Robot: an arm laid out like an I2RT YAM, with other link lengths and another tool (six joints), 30 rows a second.
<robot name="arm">
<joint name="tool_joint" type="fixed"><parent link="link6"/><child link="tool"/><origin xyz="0.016 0.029 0.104" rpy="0.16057 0 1.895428"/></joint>
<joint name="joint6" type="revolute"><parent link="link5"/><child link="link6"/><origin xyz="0.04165 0 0.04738" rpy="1.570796 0 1.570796"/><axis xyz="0 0 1"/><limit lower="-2.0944" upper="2.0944"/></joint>
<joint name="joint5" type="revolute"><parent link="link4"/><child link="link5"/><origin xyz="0.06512 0.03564 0.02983" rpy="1.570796 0 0"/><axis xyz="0 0 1"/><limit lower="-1.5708" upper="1.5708"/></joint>
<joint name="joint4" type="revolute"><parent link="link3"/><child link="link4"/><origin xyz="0.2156 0.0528 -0.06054" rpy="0 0 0"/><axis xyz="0 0 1"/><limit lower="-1.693" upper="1.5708"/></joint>
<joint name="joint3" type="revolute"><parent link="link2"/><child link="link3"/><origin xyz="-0.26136 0 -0.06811" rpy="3.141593 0 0"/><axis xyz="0 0 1"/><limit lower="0" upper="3.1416"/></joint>
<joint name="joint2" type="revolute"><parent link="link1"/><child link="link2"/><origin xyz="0.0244 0.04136 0.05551" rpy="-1.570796 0 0"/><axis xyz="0 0 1"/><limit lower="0" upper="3.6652"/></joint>
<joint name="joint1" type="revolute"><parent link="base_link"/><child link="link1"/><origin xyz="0 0 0.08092" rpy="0 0 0"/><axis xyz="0 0 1"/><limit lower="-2.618" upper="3.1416"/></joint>
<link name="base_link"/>
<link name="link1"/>
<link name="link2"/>
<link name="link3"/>
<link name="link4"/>
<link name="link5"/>
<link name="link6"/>
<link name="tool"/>
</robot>
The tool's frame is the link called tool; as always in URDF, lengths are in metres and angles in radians.
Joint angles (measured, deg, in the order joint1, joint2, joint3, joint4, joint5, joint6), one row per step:
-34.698 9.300 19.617 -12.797 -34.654 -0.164
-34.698 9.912 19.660 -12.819 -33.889 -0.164
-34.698 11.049 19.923 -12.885 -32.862 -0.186
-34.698 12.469 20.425 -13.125 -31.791 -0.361
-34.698 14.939 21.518 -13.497 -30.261 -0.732
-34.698 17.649 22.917 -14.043 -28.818 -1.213
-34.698 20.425 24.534 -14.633 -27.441 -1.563
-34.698 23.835 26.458 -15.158 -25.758 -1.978
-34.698 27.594 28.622 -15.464 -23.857 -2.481
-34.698 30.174 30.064 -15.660 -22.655 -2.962
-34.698 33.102 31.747 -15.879 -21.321 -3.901
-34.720 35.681 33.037 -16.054 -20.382 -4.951
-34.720 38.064 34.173 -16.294 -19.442 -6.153
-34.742 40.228 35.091 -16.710 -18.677 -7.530
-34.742 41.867 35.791 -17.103 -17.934 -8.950
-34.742 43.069 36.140 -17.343 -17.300 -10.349
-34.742 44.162 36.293 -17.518 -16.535 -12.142
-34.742 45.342 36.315 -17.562 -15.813 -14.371
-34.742 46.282 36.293 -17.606 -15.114 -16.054
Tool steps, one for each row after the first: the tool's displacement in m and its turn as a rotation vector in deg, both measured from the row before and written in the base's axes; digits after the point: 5 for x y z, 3 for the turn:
0.00046 -0.00242 -0.00129 0.306 0.507 -0.764
0.00081 -0.00341 -0.00124 0.461 0.809 -1.024
0.00084 -0.00366 -0.00090 0.414 1.008 -1.056
0.00154 -0.00559 0.00000 0.494 1.552 -1.488
0.00170 -0.00556 0.00076 0.419 1.680 -1.372
0.00190 -0.00549 0.00172 0.462 1.607 -1.306
0.00277 -0.00707 0.00202 0.463 1.899 -1.575
0.00368 -0.00845 0.00298 0.232 1.894 -1.742
0.00279 -0.00579 0.00154 0.043 1.362 -1.045
0.00340 -0.00689 0.00187 -0.365 1.605 -1.032
0.00320 -0.00574 0.00017 -0.385 1.593 -0.613
0.00284 -0.00548 -0.00069 -0.519 1.671 -0.510
0.00223 -0.00473 -0.00215 -0.533 1.845 -0.269
0.00140 -0.00401 -0.00188 -0.752 1.600 -0.170
0.00077 -0.00322 -0.00234 -0.831 1.391 -0.044
0.00029 -0.00349 -0.00304 -1.205 1.558 0.026
0.00041 -0.00364 -0.00374 -1.510 1.754 0.289
0.00004 -0.00302 -0.00333 -1.131 1.462 0.116

